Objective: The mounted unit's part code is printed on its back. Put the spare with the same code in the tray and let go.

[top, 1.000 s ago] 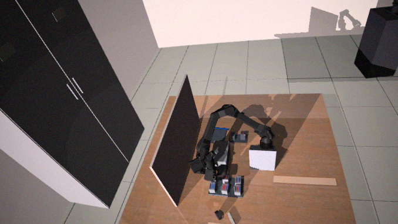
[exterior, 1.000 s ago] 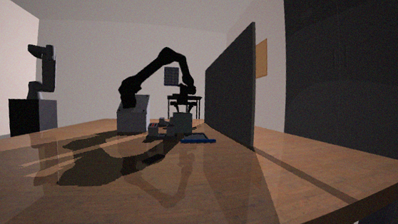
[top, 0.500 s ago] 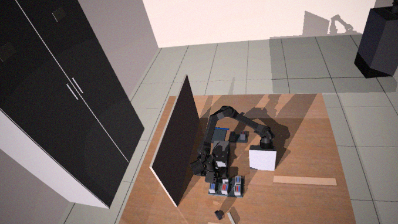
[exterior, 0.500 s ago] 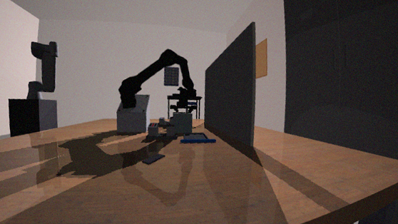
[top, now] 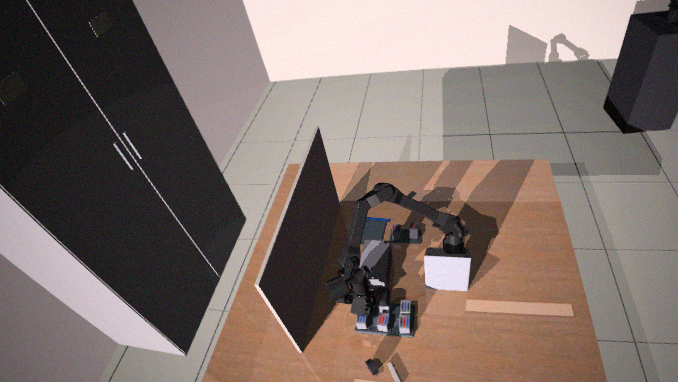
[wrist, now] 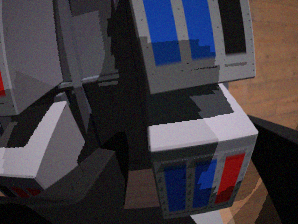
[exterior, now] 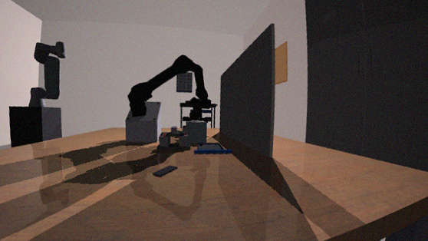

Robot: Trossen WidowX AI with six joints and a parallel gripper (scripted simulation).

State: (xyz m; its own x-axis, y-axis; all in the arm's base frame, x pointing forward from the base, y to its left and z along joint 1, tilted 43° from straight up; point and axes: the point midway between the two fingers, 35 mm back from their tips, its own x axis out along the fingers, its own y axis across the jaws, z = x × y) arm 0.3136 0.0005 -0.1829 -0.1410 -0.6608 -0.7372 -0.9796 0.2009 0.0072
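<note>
Right now my gripper tip is 36 cm to the left of the blue-rimmed tray, 3 cm past it and 2 cm above it. From my gripper tip the other things lie so: tall grey panel (20 cm above, 19 cm to the right, 18 cm ahead); then grey box (15 cm to the right, 4 cm behind, 3 cm above); then white spare block (2 cm above).
</note>
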